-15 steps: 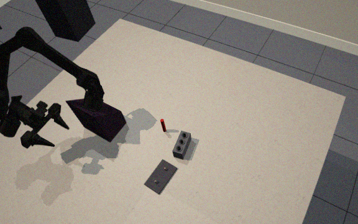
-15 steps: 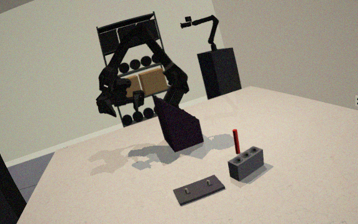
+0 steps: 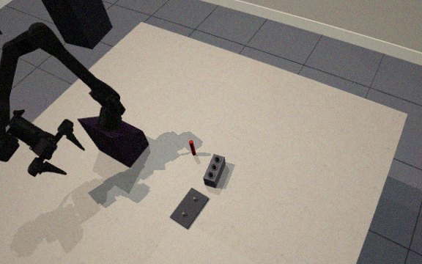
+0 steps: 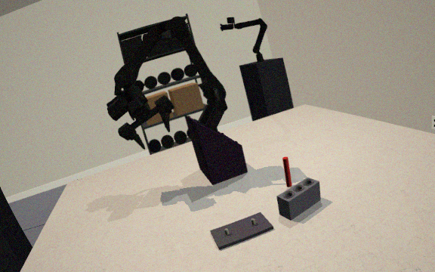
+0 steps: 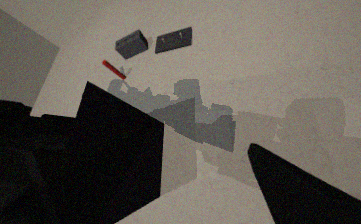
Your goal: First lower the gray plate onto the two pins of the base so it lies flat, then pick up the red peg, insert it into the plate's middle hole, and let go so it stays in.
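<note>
The gray plate is 370 mm ahead of my gripper tip, 190 mm to the left of it and 130 mm below it. Round my gripper tip: red peg 270 mm ahead, 240 mm to the left, 120 mm below; base 340 mm ahead, 160 mm below, 50 mm to the left.
</note>
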